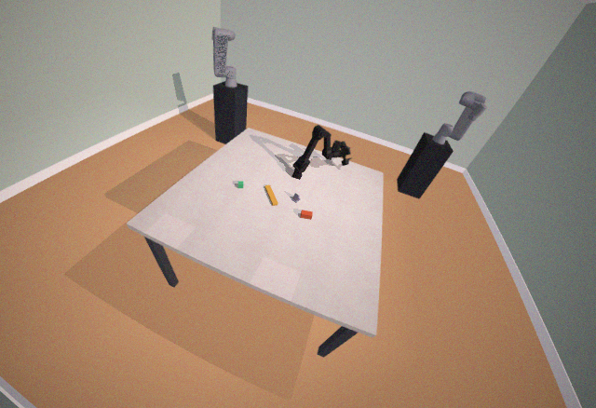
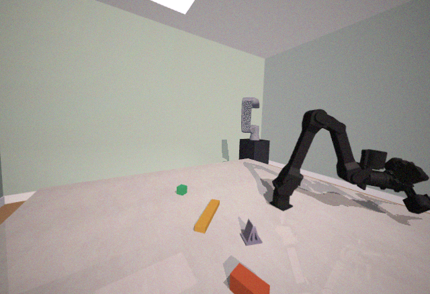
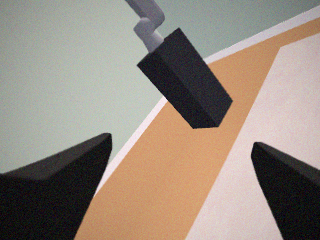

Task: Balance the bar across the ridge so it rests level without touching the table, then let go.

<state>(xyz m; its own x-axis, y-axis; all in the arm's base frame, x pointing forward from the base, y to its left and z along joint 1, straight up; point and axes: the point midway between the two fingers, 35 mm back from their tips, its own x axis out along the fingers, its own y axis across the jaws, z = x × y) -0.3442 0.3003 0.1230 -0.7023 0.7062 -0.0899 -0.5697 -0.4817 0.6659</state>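
Now: the red block 720 mm ahead of my gripper tip, 150 mm to the right of it and 100 mm below it. The rest, counted from my gripper tip: green cube 680 mm ahead, 610 mm to the right, 100 mm below; bar 660 mm ahead, 400 mm to the right, 110 mm below.
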